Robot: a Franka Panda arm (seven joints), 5 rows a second.
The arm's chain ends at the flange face. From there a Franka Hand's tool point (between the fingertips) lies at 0.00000 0.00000 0.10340 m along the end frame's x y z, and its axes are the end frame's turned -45 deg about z.
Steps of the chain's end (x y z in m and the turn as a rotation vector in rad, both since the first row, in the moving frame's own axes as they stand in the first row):
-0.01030, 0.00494, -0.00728, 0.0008, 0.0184, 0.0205
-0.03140, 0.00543, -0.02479, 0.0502, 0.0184, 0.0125
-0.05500, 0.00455, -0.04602, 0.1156, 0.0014, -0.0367
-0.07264, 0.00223, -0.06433, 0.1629, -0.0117, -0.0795
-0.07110, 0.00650, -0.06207, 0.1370, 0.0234, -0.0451
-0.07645, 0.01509, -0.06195, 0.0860, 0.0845, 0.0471
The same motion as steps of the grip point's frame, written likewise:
-0.00939, -0.00249, -0.00730, -0.0124, 0.0136, 0.0205
-0.02102, -0.02066, -0.02494, 0.0225, 0.0485, 0.0125
-0.03373, -0.04416, -0.04671, 0.0808, 0.0827, -0.0367
-0.04245, -0.06292, -0.06571, 0.1235, 0.1069, -0.0795
-0.04337, -0.05422, -0.06307, 0.0803, 0.1134, -0.0451
-0.05229, -0.04320, -0.06270, 0.0011, 0.1206, 0.0471

